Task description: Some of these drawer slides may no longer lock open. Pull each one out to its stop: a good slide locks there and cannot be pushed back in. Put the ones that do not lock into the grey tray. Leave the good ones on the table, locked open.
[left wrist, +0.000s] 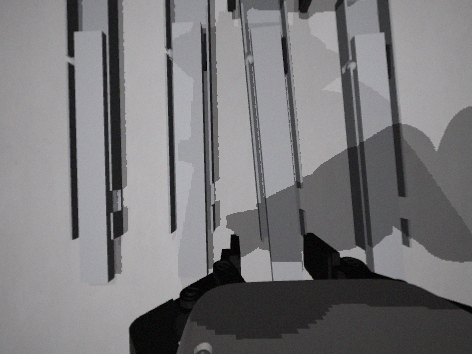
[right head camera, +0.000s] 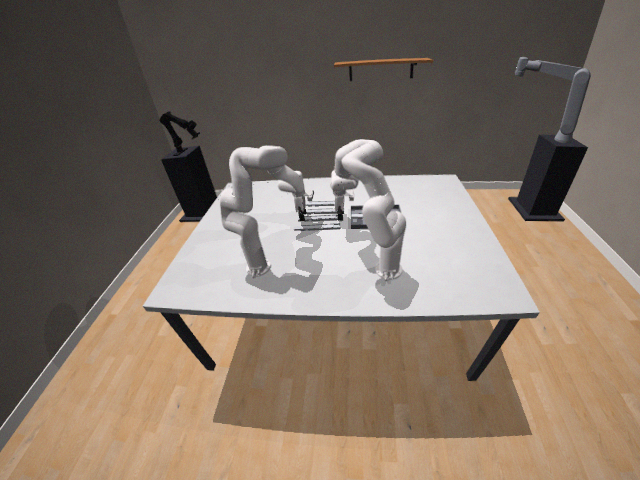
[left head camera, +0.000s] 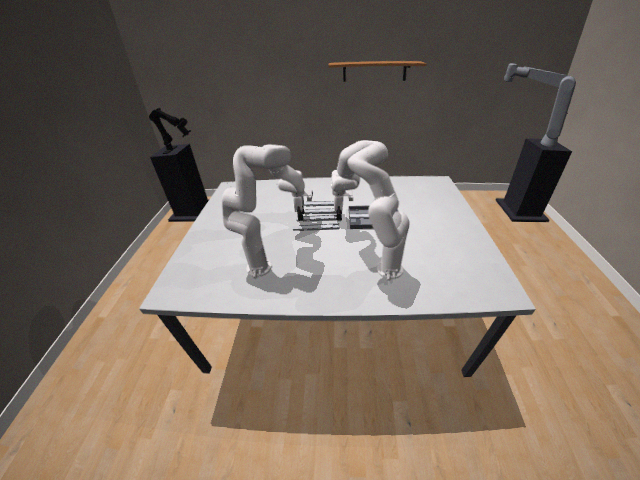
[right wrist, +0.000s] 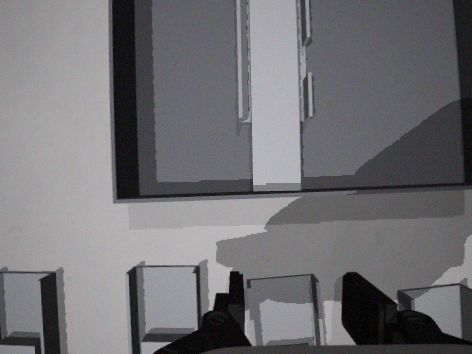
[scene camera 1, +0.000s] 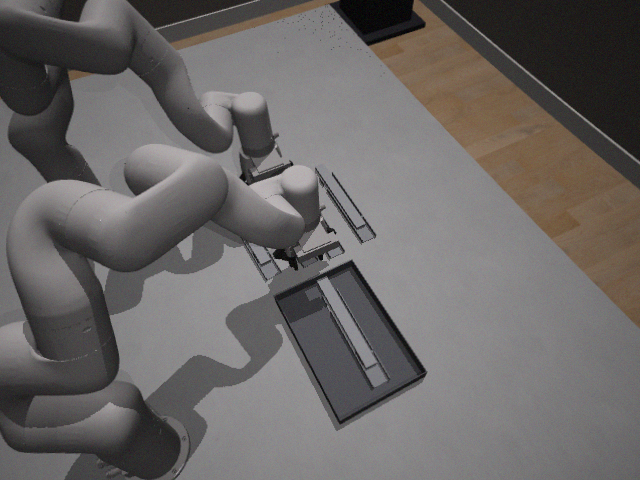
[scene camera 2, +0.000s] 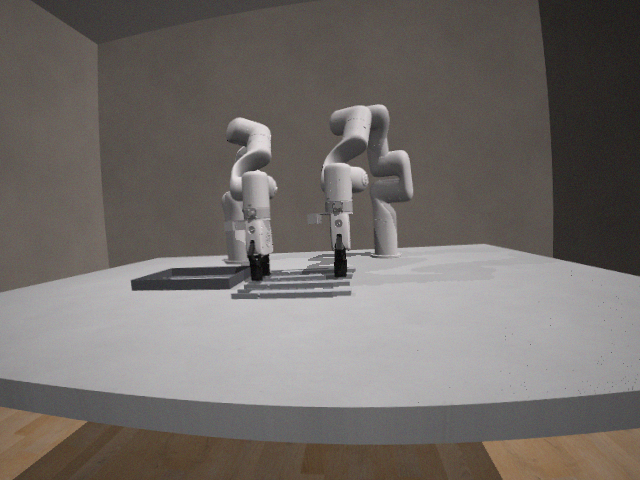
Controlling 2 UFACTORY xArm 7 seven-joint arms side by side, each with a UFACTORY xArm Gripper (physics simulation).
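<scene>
Four metal drawer slides lie side by side on the table: the leftmost slide, a second slide, a third slide lying slightly askew, and a fourth slide. Their inner members stick out past the outer rails at the lower end in the left wrist view. Another slide lies in the grey tray. My left gripper is open around the third slide's inner end. My right gripper is open around its other end, with gaps beside it.
The tray's near wall stands a short way beyond the slides' ends in the right wrist view. Neighbouring slides lie close outside the fingers of both grippers. Both arms stand on the white table. Two pedestals with other arms stand beyond it.
</scene>
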